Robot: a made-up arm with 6 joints.
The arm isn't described. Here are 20 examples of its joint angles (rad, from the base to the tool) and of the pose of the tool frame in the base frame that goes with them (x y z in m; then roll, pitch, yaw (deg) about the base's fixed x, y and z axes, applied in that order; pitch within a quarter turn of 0, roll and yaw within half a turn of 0).
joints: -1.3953 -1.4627 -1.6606 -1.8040 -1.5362 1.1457
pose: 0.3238 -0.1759 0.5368 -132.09 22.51 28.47
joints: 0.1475 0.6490 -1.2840 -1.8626 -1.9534 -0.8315
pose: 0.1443 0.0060 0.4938 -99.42 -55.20 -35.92
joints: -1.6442 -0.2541 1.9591 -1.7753 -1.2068 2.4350
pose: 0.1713 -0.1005 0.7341 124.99 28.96 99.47
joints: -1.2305 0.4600 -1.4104 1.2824 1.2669 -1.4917
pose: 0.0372 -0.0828 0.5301 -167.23 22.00 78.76
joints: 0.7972 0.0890 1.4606 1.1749 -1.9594 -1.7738
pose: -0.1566 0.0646 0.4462 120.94 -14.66 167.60
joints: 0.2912 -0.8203 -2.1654 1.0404 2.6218 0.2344
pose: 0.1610 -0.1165 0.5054 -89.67 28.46 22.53
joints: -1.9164 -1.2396 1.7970 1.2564 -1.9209 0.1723
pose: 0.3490 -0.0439 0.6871 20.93 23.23 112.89
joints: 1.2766 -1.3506 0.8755 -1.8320 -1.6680 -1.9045
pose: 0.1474 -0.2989 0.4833 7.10 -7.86 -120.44
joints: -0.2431 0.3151 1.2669 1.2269 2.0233 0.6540
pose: -0.1026 -0.1802 0.4115 84.49 50.26 -67.56
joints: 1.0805 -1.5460 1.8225 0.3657 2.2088 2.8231
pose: 0.1505 -0.2282 0.4635 -43.91 -53.21 -66.88
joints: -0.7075 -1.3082 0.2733 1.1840 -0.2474 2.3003
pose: 0.3471 -0.2018 0.5479 148.10 64.96 23.16
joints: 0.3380 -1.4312 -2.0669 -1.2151 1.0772 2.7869
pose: 0.2370 -0.1524 0.3741 101.61 -16.78 41.93
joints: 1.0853 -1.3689 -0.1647 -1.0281 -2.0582 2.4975
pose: 0.0988 -0.0644 0.4398 137.31 14.46 120.52
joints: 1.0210 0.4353 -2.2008 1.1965 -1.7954 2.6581
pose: 0.0926 -0.1088 0.5040 111.85 20.88 -90.01
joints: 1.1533 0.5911 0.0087 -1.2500 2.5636 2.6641
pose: 0.1435 -0.0673 0.4900 -118.31 69.33 -36.55
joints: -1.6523 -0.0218 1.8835 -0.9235 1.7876 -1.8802
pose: 0.0874 -0.2104 0.8523 -50.87 -46.88 -131.14
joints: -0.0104 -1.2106 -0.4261 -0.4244 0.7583 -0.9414
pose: 0.1358 -0.1568 0.6024 29.21 -45.19 170.11
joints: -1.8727 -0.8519 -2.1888 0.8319 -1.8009 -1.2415
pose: 0.1217 -0.1508 0.5881 128.85 -3.58 -124.88
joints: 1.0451 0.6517 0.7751 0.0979 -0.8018 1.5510
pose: 0.0555 0.0446 0.5724 83.04 46.61 20.39
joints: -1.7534 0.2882 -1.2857 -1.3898 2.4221 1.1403
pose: 0.1006 -0.3031 0.5798 95.85 -53.49 -111.38
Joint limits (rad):
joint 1: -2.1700..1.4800
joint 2: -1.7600..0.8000
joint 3: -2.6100..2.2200
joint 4: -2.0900..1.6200
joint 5: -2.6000..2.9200
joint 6: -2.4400..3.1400
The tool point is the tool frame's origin. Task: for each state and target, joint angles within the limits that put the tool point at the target. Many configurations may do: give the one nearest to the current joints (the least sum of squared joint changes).
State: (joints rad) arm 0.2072 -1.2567 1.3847 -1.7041 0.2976 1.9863
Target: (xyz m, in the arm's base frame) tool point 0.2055 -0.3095 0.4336
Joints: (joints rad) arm 0.3091 -0.8139 1.8387 -1.9360 0.3899 1.4778
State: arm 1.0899 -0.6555 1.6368 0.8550 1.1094 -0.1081
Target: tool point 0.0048 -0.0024 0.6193
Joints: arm 1.4613 -0.0272 1.6487 0.1565 0.8657 0.4433
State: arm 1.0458 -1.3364 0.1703 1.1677 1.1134 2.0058
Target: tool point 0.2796 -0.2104 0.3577
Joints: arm 0.9238 -1.7564 0.0997 1.4334 1.1973 1.7134
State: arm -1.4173 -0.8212 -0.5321 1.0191 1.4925 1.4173
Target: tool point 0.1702 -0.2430 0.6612
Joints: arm -1.3491 -0.5426 -0.3074 0.5653 1.3629 1.9017
